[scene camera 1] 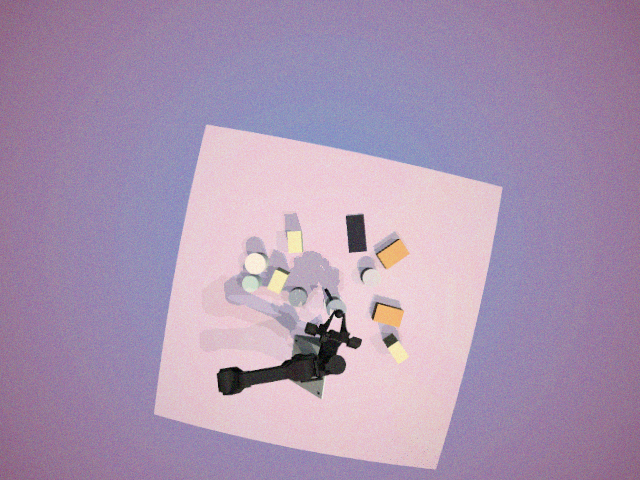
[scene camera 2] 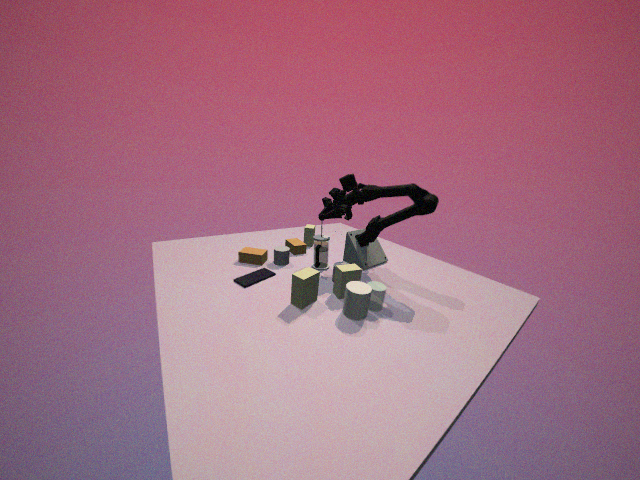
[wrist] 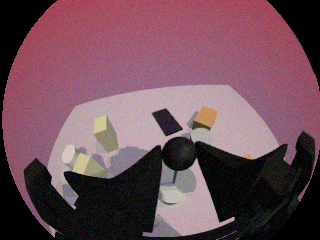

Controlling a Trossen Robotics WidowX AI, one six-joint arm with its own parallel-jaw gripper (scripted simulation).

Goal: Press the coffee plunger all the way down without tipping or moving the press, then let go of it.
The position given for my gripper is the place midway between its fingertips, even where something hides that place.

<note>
I see my gripper [scene camera 1: 339,311] and a coffee press [wrist: 178,182].
My gripper is seen too in scene camera 2 [scene camera 2: 320,217] and in the wrist view [wrist: 178,147].
</note>
